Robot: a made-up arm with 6 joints.
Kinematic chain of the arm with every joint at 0, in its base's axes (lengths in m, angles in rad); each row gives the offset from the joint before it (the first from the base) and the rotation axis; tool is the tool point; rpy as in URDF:
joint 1: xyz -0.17 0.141 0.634 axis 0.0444 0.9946 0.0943
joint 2: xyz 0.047 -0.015 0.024 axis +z
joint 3: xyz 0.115 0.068 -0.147 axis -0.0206 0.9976 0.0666
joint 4: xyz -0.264 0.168 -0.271 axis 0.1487 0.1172 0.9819
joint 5: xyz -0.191 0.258 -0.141 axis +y
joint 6: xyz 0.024 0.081 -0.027 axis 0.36 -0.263 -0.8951
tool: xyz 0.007 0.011 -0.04 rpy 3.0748 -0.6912 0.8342
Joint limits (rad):
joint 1: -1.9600..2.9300
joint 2: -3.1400..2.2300
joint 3: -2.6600..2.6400
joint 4: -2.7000..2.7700
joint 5: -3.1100..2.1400
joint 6: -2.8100..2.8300
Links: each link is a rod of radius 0.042 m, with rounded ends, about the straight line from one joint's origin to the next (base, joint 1, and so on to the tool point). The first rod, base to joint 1, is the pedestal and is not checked.
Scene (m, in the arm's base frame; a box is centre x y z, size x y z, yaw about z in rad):
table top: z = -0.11
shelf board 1: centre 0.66 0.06 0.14 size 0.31 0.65 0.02 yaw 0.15
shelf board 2: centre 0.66 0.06 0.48 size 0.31 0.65 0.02 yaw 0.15
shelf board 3: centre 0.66 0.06 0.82 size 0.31 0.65 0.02 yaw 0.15
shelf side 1: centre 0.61 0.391 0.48 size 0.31 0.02 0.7 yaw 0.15
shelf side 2: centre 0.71 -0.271 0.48 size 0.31 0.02 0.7 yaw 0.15
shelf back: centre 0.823 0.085 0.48 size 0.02 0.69 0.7 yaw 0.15
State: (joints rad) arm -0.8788 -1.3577 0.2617 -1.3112 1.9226 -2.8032
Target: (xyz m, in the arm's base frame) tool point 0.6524 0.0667 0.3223
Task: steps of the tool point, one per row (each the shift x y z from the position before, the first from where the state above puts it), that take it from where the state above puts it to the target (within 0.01 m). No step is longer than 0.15 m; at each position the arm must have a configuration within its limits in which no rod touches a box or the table.
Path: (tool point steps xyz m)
1: -0.0448 -0.0515 0.0370
2: -0.0544 -0.0313 0.0132
3: -0.0598 -0.0085 -0.0056
4: -0.0635 0.0140 -0.0185
5: -0.0675 0.0335 -0.0261
6: 0.0290 -0.0479 -0.1039
7: -0.0013 -0.0518 -0.1181
8: -0.0362 -0.0547 -0.1209
9: 0.0738 -0.0447 0.0175
10: 0.0721 -0.0166 0.0168
11: 0.0671 0.0121 0.0074
12: 0.0565 0.0379 -0.0098
13: 0.0397 0.0580 -0.0319

